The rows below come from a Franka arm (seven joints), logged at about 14 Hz.
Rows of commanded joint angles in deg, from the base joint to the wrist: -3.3 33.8 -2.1 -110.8 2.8 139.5 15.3; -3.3 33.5 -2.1 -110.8 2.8 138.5 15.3; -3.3 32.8 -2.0 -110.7 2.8 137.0 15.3; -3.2 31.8 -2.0 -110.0 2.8 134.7 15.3; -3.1 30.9 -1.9 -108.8 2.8 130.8 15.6; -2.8 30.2 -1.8 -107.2 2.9 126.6 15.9; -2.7 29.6 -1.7 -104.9 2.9 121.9 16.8; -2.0 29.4 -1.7 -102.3 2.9 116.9 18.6; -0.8 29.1 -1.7 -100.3 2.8 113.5 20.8; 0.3 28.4 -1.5 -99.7 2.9 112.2 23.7; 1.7 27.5 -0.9 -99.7 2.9 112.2 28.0; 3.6 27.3 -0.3 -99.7 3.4 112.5 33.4; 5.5 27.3 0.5 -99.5 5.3 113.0 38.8; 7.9 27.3 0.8 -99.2 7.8 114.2 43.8; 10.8 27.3 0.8 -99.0 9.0 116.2 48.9; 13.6 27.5 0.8 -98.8 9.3 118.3 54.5; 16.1 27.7 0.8 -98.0 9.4 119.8 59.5; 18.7 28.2 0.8 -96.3 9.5 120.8 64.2
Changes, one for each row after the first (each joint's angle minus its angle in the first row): 0.0 -0.3 0.0 0.0 0.0 -1.0 0.0; 0.0 -1.0 0.1 0.1 0.0 -2.5 0.0; 0.1 -2.0 0.1 0.8 0.0 -4.8 0.0; 0.2 -2.9 0.2 2.0 0.0 -8.7 0.3; 0.5 -3.6 0.3 3.6 0.1 -12.9 0.6; 0.6 -4.2 0.4 5.9 0.1 -17.6 1.5; 1.3 -4.4 0.4 8.5 0.1 -22.6 3.3; 2.5 -4.7 0.4 10.5 0.0 -26.0 5.5; 3.6 -5.4 0.6 11.1 0.1 -27.3 8.4; 5.0 -6.3 1.2 11.1 0.1 -27.3 12.7; 6.9 -6.5 1.8 11.1 0.6 -27.0 18.1; 8.8 -6.5 2.6 11.3 2.5 -26.5 23.5; 11.2 -6.5 2.9 11.6 5.0 -25.3 28.5; 14.1 -6.5 2.9 11.8 6.2 -23.3 33.6; 16.9 -6.3 2.9 12.0 6.5 -21.2 39.2; 19.4 -6.1 2.9 12.8 6.6 -19.7 44.2; 22.0 -5.6 2.9 14.5 6.7 -18.7 48.9
